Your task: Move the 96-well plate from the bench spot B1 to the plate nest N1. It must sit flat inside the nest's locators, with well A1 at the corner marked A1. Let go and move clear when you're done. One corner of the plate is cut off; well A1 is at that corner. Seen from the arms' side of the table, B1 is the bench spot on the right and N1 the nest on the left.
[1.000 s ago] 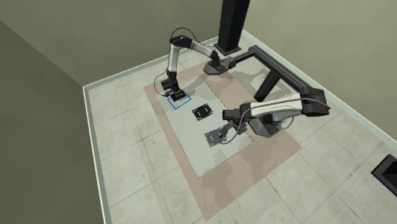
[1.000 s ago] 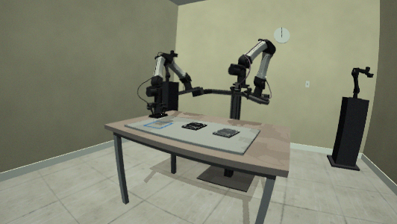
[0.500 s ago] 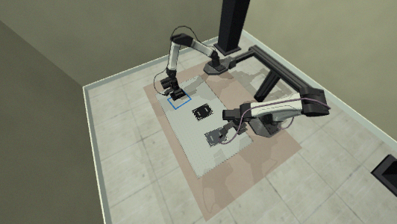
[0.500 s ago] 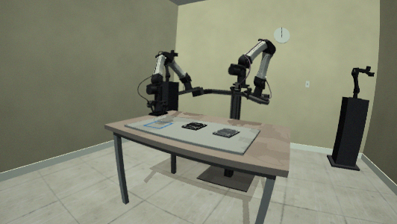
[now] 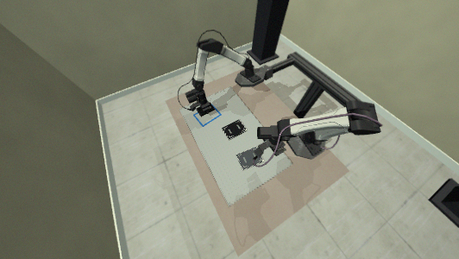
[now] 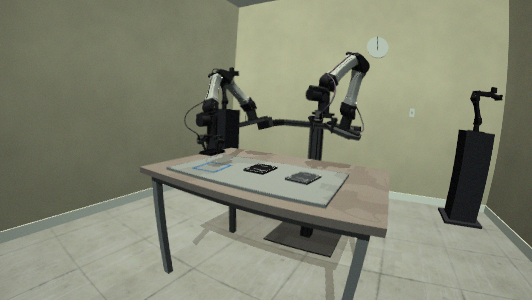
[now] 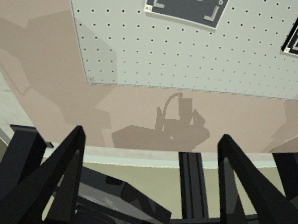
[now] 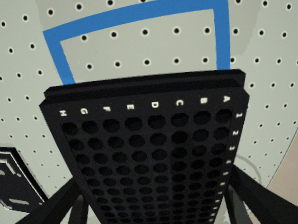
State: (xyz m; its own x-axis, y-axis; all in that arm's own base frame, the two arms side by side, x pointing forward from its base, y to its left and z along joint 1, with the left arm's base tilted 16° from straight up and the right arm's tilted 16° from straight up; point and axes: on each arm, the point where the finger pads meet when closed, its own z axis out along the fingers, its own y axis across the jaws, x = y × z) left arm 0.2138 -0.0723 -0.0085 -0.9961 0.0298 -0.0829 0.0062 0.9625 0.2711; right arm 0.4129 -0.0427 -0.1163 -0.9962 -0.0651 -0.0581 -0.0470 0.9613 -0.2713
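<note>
The black 96-well plate is right at my right hand. From my right hand the other things lie so: grey nest (500 mm to the left, 110 mm behind, 80 mm below); A1 label (560 mm to the left, 180 mm behind, 70 mm below).
</note>
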